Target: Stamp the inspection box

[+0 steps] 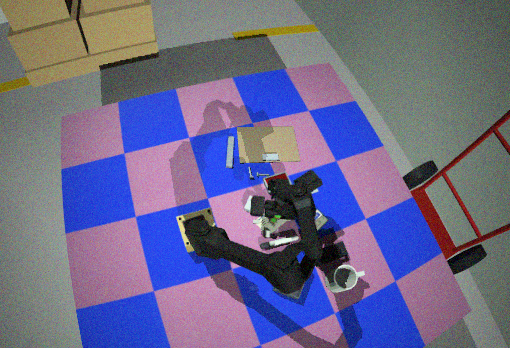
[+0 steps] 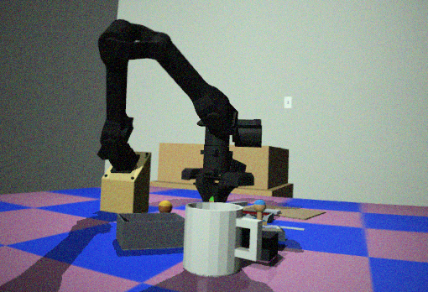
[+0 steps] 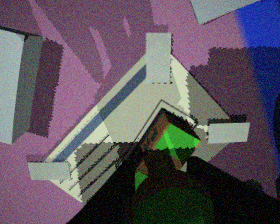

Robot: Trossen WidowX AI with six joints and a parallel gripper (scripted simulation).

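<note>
The white card lies 1 cm behind my gripper tip and 3 cm below it. Also, from my gripper tip: marker: 4 cm behind, 8 cm to the right, 1 cm below; blue-knobbed stamp: 11 cm ahead; green-knobbed PASS stamp: right at my gripper tip.
</note>
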